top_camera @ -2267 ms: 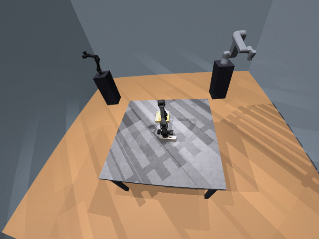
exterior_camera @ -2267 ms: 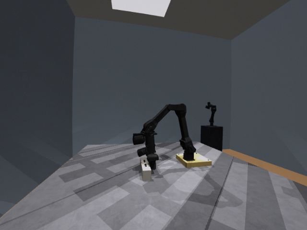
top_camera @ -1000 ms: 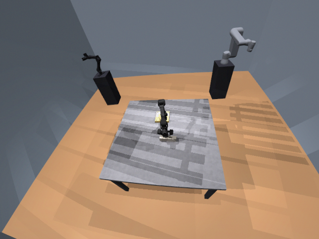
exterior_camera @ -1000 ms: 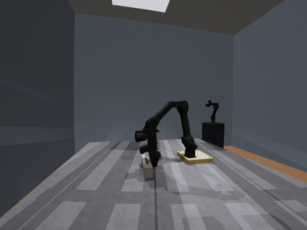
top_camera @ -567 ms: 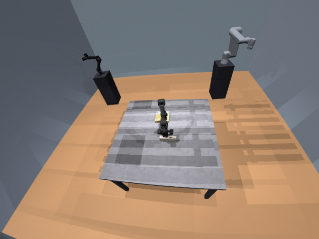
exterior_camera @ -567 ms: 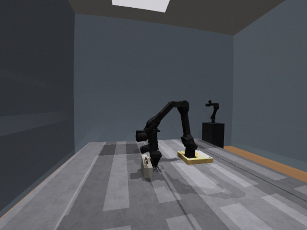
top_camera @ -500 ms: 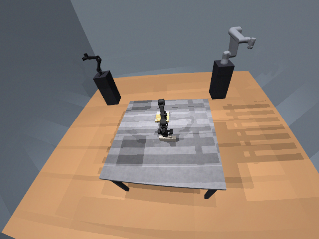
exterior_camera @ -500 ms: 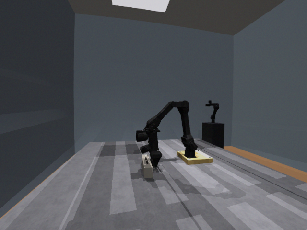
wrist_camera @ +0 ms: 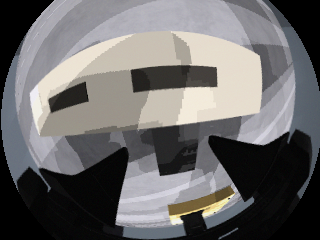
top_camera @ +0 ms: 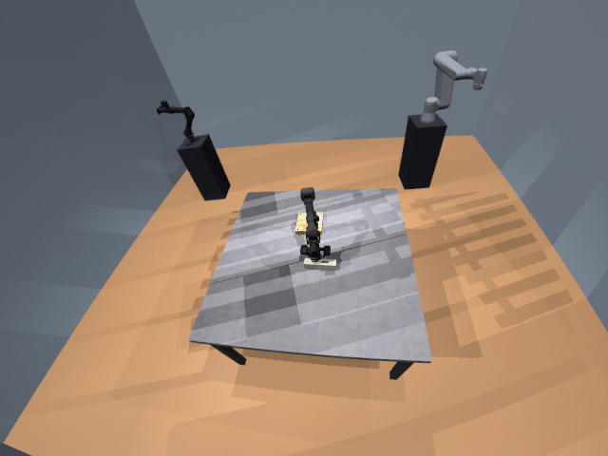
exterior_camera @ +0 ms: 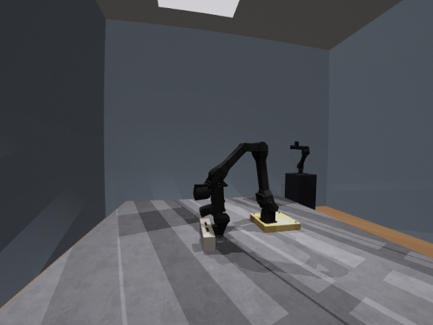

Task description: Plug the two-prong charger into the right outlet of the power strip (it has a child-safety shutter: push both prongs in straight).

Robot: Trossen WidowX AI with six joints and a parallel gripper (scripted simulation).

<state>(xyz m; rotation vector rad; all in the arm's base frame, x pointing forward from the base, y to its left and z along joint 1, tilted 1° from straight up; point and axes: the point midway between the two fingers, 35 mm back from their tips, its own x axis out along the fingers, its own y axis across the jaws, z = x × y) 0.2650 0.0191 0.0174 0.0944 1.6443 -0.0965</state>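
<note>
The dark grey charger lies 30 mm ahead of my gripper tip and 10 mm above it.
</note>
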